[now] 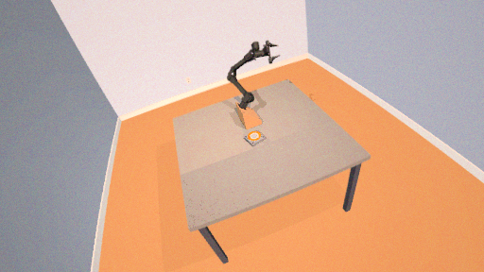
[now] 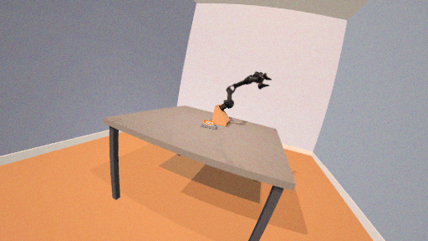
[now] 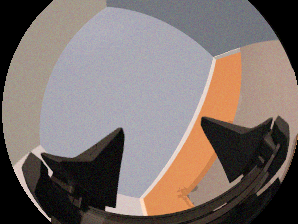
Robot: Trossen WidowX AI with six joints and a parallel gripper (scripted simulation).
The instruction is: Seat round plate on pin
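My gripper tip is 49 cm above the grey base, 45 cm to the left of it and 33 cm short of it.
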